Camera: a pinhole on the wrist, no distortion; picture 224 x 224 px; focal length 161.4 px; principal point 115.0 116.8 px. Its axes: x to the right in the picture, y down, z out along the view. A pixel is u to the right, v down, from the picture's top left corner.
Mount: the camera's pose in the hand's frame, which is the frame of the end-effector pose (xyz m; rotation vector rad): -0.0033 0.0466 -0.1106 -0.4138 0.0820 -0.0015
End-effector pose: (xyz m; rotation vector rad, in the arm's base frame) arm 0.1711 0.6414 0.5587 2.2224 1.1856 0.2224
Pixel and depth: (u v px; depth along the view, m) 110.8 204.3 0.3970
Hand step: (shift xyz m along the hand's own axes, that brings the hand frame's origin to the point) 0.0148 0.4033 0.1660
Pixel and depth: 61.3 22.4 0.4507
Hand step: -0.1127 -0.0111 0.4184
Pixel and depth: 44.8 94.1 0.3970
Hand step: -0.1428 0.1580 0.2877
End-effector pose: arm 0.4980 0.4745 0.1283 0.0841 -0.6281 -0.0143
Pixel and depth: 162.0 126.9 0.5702
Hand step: 0.2072 0.3052 0.3821
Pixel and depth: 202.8 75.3 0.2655
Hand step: 0.1629 0.0881 0.1476
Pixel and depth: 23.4 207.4 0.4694
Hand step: -0.2353 0.4812 0.2329
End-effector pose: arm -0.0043 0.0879 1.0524 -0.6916 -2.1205 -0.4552
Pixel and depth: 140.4 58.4 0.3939
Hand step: 0.0921 0.0732 0.3011
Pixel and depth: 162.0 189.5 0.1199
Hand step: 0.0403 0.1436 -0.0257
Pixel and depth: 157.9 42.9 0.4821
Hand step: 0.1663 0.0358 0.4077
